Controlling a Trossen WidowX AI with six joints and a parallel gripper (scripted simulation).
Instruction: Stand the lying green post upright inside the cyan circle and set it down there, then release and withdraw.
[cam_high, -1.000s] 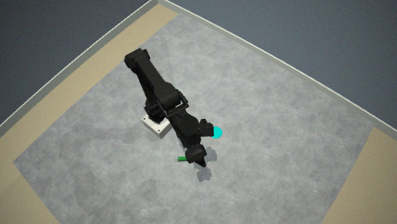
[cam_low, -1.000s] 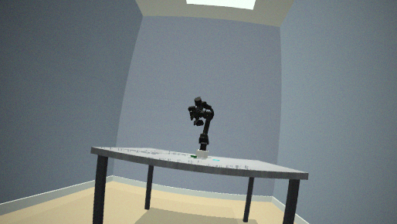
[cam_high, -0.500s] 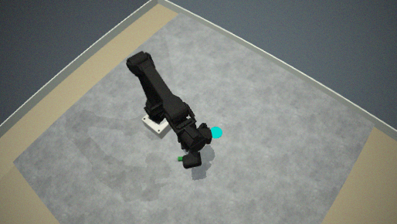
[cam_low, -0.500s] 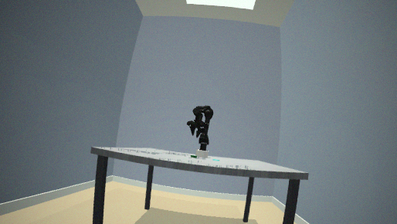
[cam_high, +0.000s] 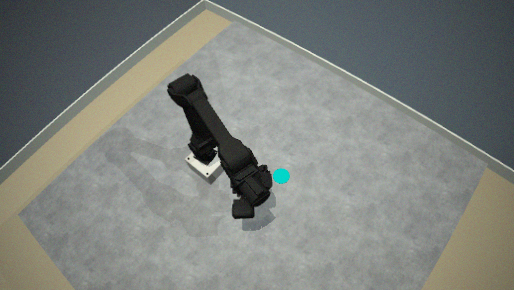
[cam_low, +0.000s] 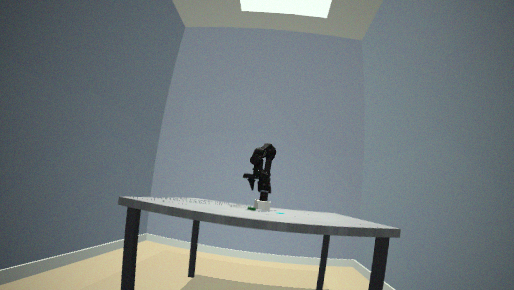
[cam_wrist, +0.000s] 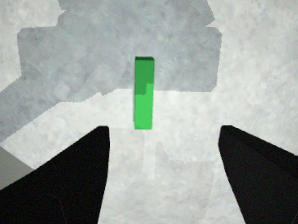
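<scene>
Right now my gripper tip is 120 mm above the green post, 20 mm past it and 10 mm to the left of it. From my gripper tip the other things lie so: cyan circle: 170 mm to the left, 130 mm below, 30 mm ahead.
</scene>
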